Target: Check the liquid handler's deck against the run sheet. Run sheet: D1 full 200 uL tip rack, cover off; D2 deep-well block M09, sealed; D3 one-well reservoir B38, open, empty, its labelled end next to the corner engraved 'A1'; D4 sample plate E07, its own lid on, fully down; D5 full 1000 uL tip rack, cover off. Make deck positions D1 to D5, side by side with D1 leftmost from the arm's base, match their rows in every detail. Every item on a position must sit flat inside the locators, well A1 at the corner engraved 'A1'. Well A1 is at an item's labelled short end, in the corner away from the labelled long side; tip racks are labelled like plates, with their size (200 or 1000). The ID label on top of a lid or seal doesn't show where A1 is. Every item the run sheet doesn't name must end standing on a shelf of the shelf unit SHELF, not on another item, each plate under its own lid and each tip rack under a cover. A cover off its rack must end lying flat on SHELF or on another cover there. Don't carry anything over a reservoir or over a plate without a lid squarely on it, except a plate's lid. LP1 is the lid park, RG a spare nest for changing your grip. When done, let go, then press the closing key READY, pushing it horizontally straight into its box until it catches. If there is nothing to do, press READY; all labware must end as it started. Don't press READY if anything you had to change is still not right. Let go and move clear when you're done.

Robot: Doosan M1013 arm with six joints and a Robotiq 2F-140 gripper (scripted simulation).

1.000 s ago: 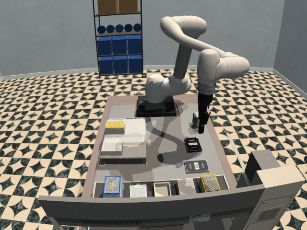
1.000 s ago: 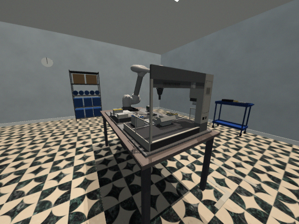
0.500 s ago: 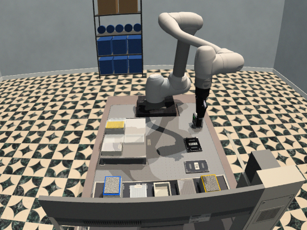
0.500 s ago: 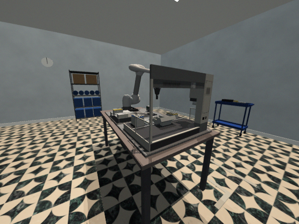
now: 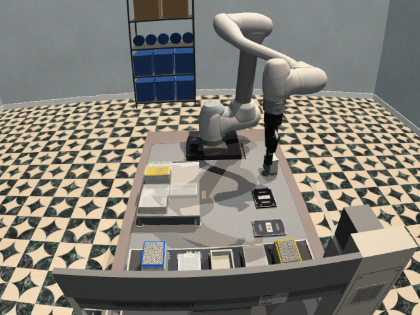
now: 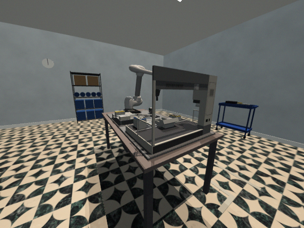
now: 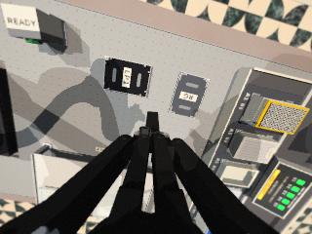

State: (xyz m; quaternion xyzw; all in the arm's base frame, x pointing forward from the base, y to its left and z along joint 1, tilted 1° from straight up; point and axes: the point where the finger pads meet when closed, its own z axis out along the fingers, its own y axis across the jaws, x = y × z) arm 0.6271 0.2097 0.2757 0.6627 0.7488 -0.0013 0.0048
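My gripper is now 32 cm past the ready key box, 9 cm to the right of it and 24 cm above it. The rest, counted from my hand: black nest (9 cm behind, 2 cm to the left, 30 cm below); dark nest marked RG (12 cm ahead, 1 cm to the left, 30 cm below); yellow-framed tip rack (36 cm ahead, 1 cm to the left, 20 cm below).
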